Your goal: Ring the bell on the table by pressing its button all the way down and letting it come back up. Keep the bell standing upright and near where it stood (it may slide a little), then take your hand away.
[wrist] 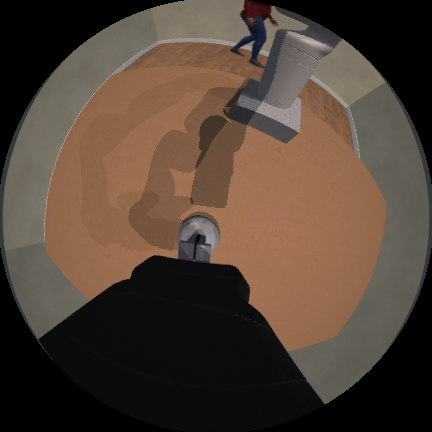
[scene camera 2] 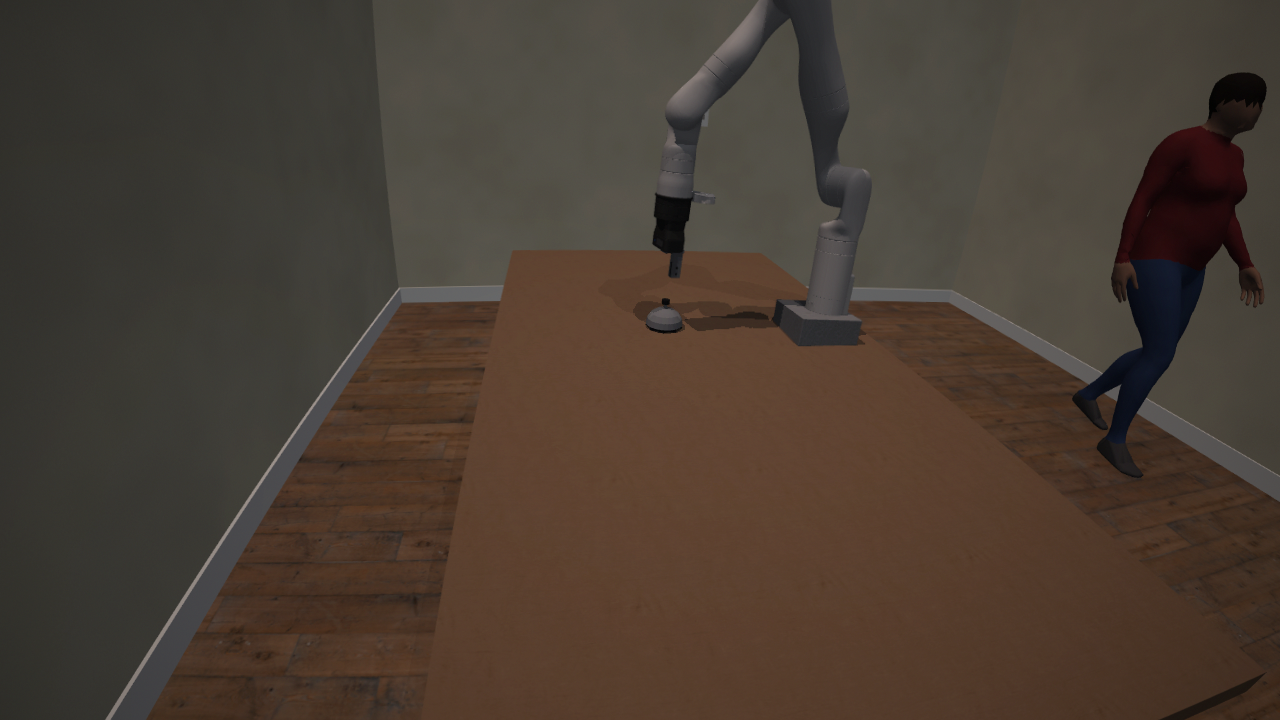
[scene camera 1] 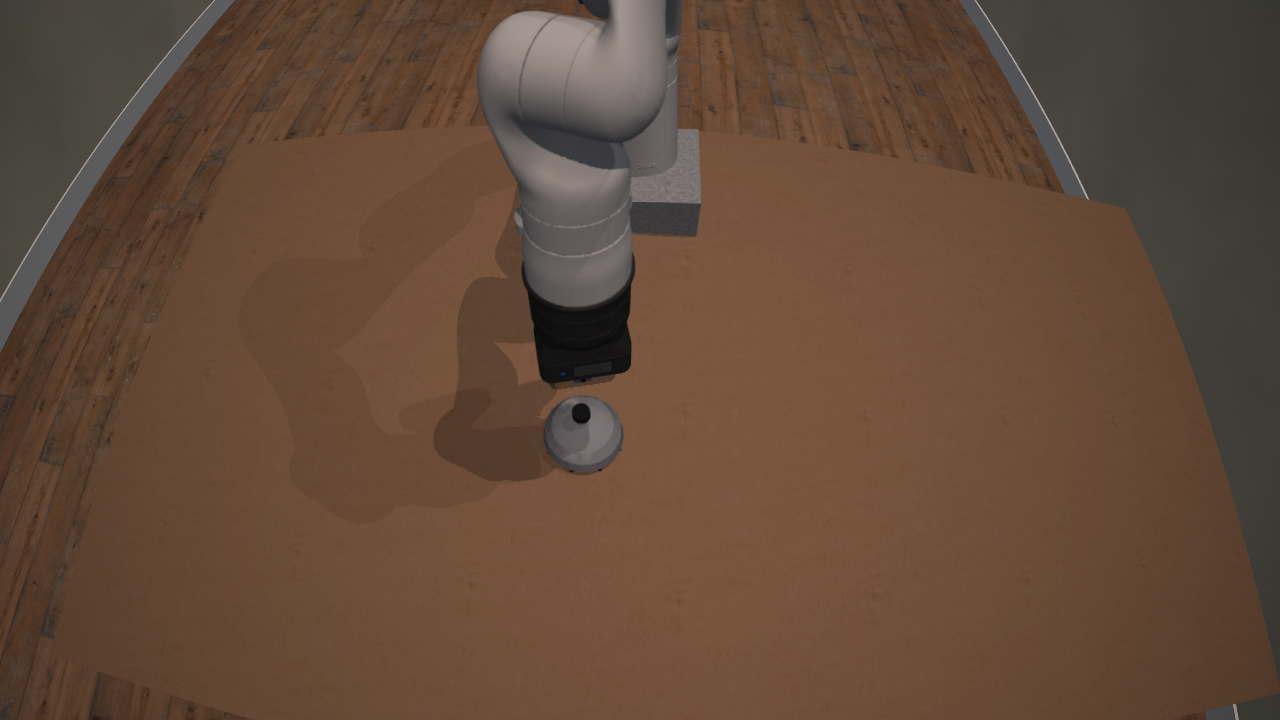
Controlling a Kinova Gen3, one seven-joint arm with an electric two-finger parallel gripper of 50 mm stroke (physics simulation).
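Places are measured from the arm's base along level axes (x ahead, y left, z up), in millimetres.
Pixels of known places: gripper, fingertip midpoint: [wrist: 197, 242] [scene camera 2: 673, 276] [scene camera 1: 581, 372]; arm's base, origin of the base link: [wrist: 274, 96] [scene camera 2: 824, 309] [scene camera 1: 642, 154].
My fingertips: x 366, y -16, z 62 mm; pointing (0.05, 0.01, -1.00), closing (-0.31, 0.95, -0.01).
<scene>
Ahead of a thing's pixels: the offset from my fingertips to its top centre. Level surfaces: height alone.
The grey domed bell @(dx +14, dy +0, dz -54 mm) [scene camera 1: 586, 443] [scene camera 2: 664, 320] [wrist: 212, 234] stands upright on the brown table @(dz -120 mm) [scene camera 1: 805, 447] [scene camera 2: 698, 501] [wrist: 300, 215]. Its black button @(dx +14, dy +0, dz -54 mm) [scene camera 1: 580, 412] [scene camera 2: 665, 302] sticks up from the top of the dome. My gripper [scene camera 2: 674, 275] [wrist: 197, 242] is shut with nothing between its fingers. In scene camera 2 its fingertips hang above the bell with a visible gap over the button, touching nothing. In the wrist view the fingers cover part of the dome and hide most of the button. In scene camera 1 the fingers are hidden behind the black gripper body.
The arm's grey base block [scene camera 1: 666, 216] [scene camera 2: 819, 328] [wrist: 270, 117] stands at the table's edge, beyond the bell in scene camera 1. A person in a red top [scene camera 2: 1186, 197] [wrist: 257, 9] and blue trousers is on the floor beyond the table's base side.
</scene>
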